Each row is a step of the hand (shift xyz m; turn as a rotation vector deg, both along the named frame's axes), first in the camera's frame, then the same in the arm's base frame.
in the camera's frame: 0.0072 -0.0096 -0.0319 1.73 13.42 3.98
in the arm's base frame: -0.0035 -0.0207 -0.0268 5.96 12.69 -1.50
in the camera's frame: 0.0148 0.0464 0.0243 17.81 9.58 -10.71
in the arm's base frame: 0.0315 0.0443 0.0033 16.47 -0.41 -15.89
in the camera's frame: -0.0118 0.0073 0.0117 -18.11 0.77 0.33
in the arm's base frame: -0.0064 0.0139 0.0098 -16.69 6.60 2.59
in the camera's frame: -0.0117 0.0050 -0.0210 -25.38 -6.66 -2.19
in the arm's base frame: -0.0148 0.0018 -0.0195 -25.98 1.49 4.03
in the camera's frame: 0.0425 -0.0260 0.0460 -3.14 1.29 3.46
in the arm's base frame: 0.0445 -0.0228 0.0458 -1.77 3.22 3.16
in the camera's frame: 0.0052 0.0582 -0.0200 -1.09 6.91 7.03
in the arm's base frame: 0.0146 0.0443 -0.0404 2.43 8.70 4.09
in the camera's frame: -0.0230 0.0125 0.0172 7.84 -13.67 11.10
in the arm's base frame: -0.0142 0.0239 0.0145 6.62 -11.35 14.10
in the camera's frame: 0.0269 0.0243 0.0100 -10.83 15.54 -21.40
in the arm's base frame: 0.0337 0.0162 -0.0035 -11.47 10.83 -23.83
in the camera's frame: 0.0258 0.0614 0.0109 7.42 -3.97 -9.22
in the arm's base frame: 0.0423 0.0501 -0.0161 3.70 -8.77 -8.08
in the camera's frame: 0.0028 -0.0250 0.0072 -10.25 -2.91 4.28
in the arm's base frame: -0.0019 -0.0211 0.0154 -9.28 1.99 6.46
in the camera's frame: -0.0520 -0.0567 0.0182 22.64 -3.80 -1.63
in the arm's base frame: -0.0585 -0.0286 0.0449 19.85 -11.16 -3.33
